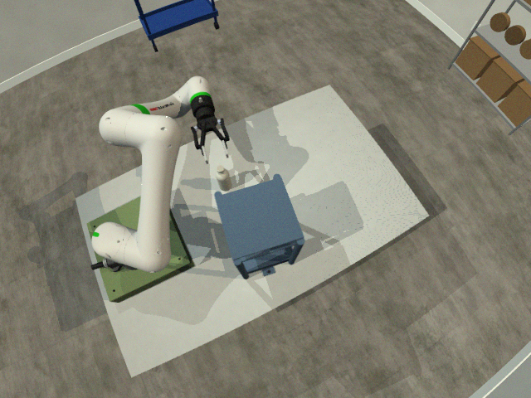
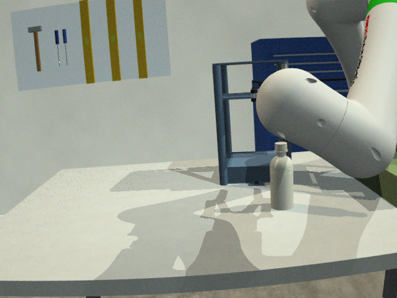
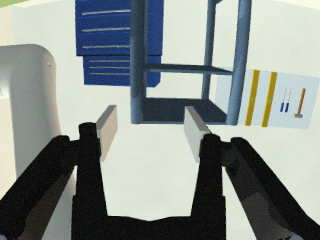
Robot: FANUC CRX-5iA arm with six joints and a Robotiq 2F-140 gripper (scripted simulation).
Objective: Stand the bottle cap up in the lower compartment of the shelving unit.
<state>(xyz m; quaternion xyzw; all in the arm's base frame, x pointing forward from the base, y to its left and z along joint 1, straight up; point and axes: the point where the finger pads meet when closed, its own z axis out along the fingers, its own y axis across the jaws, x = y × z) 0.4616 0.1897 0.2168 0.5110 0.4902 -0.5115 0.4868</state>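
Right now the bottle is 19 cm below my hand. Also, from my hand: shelving unit: 6 cm ahead, 32 cm to the right, 11 cm below.
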